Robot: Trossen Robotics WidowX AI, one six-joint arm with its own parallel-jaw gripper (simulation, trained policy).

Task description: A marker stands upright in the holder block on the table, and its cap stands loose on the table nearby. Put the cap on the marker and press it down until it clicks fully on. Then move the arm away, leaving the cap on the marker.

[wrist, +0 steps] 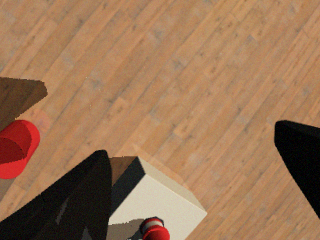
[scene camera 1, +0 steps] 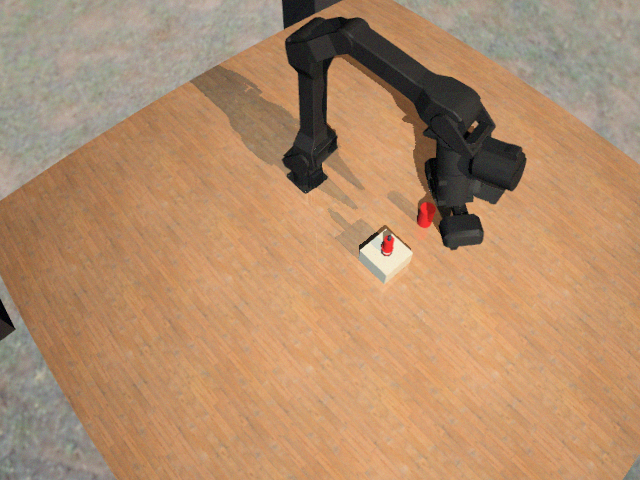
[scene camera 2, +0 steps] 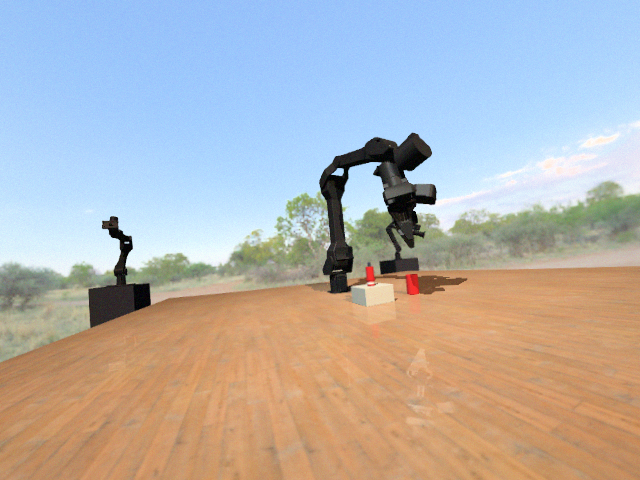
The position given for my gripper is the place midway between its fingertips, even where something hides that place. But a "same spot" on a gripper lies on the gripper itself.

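Scene:
The wrist view shows me my gripper. Scene camera 1 shows my gripper too, and on it (scene camera 1: pixel 450 207) is the same spot as (wrist: pixel 82 196). I also find my gripper in scene camera 2 (pixel 411 243).

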